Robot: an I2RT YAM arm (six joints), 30 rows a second.
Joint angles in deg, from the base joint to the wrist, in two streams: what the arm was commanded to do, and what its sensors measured. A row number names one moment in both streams.
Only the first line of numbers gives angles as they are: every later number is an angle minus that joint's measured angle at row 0.
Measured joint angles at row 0:
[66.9 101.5 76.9 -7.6 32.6 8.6]
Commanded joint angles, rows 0 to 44:
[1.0 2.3 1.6 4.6 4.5 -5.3]
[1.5 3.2 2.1 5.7 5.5 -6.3]
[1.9 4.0 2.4 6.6 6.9 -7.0]
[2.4 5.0 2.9 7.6 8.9 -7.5]
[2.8 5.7 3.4 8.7 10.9 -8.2]
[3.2 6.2 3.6 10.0 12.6 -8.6]
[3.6 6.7 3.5 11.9 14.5 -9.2]
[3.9 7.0 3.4 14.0 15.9 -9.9]
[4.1 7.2 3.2 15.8 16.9 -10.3]
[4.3 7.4 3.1 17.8 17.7 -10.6]
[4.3 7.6 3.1 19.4 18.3 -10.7]
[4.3 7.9 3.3 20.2 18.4 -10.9]
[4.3 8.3 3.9 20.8 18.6 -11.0]
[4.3 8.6 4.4 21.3 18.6 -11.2]
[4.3 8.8 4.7 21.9 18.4 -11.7]
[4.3 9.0 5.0 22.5 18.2 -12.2]
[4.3 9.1 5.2 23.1 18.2 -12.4]
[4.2 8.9 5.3 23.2 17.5 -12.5]
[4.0 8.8 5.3 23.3 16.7 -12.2]
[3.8 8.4 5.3 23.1 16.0 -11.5]
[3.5 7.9 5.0 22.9 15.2 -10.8]
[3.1 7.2 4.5 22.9 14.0 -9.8]
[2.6 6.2 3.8 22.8 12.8 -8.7]
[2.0 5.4 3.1 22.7 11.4 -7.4]
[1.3 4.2 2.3 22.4 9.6 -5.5]
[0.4 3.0 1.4 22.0 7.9 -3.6]
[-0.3 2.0 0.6 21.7 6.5 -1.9]
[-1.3 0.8 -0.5 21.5 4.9 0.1]
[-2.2 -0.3 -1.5 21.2 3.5 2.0]
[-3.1 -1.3 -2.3 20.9 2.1 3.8]
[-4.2 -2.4 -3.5 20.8 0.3 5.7]
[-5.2 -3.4 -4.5 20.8 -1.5 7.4]
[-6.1 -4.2 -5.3 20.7 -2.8 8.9]
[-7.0 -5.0 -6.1 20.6 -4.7 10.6]
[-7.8 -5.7 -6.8 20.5 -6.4 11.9]
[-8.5 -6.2 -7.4 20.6 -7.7 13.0]
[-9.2 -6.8 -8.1 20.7 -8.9 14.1]
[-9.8 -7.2 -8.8 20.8 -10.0 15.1]
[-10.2 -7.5 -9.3 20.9 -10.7 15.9]
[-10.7 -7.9 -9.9 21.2 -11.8 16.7]
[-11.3 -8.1 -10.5 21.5 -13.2 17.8]
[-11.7 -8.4 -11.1 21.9 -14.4 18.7]
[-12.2 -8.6 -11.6 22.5 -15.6 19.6]
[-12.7 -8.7 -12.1 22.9 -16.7 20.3]
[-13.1 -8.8 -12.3 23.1 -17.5 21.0]
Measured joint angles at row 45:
[-12.4 -8.2 -11.7 20.2 -12.6 17.0]
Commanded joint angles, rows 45 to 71:
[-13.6 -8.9 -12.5 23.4 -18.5 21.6]
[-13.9 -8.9 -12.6 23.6 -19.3 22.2]
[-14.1 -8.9 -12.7 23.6 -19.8 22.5]
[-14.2 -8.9 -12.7 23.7 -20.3 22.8]
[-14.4 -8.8 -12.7 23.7 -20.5 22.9]
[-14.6 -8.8 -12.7 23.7 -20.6 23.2]
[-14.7 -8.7 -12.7 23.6 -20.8 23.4]
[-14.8 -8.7 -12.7 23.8 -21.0 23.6]
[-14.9 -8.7 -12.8 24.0 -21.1 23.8]
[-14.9 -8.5 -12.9 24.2 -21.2 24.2]
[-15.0 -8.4 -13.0 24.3 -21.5 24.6]
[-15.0 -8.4 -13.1 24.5 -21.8 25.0]
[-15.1 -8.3 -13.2 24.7 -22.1 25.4]
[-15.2 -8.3 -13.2 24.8 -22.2 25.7]
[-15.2 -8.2 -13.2 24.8 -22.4 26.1]
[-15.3 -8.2 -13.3 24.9 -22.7 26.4]
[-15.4 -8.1 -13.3 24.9 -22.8 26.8]
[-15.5 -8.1 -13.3 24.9 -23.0 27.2]
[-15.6 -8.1 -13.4 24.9 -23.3 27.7]
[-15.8 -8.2 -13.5 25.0 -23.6 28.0]
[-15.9 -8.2 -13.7 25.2 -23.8 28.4]
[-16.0 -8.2 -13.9 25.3 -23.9 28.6]
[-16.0 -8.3 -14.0 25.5 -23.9 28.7]
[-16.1 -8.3 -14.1 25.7 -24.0 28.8]
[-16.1 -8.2 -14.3 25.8 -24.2 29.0]
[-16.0 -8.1 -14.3 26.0 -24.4 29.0]
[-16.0 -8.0 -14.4 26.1 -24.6 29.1]
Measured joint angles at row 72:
[-16.1 -8.3 -14.2 23.1 -23.5 27.8]
